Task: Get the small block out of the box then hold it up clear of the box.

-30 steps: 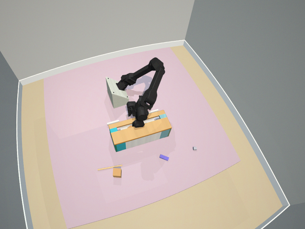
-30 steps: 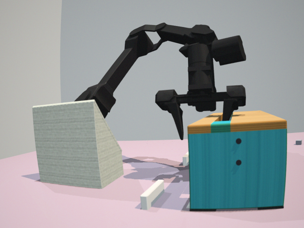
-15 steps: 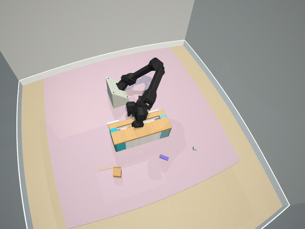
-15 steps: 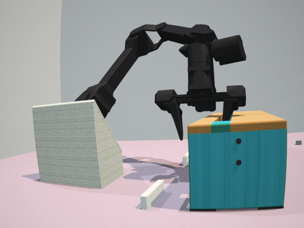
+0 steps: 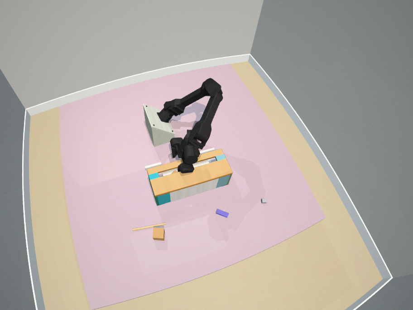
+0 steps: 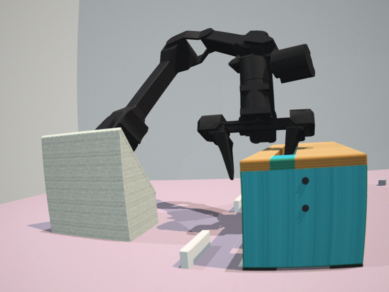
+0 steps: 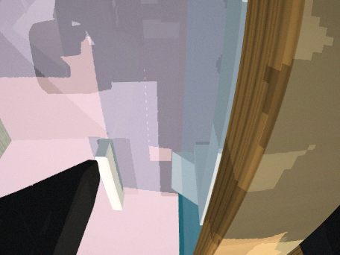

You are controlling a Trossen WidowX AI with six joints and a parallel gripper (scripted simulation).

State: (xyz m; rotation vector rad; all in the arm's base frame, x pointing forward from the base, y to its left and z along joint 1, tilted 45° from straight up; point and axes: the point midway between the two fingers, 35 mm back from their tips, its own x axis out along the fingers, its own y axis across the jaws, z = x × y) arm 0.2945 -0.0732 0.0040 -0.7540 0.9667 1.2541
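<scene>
Now: the small block 5 cm ahead of my gripper tip and 3 cm to the right of it. From my gripper tip the other things lie so: thin stick: 26 cm to the right, 20 cm ahead, 8 cm below; then box: 4 cm ahead, 3 cm to the left, 3 cm below.
</scene>
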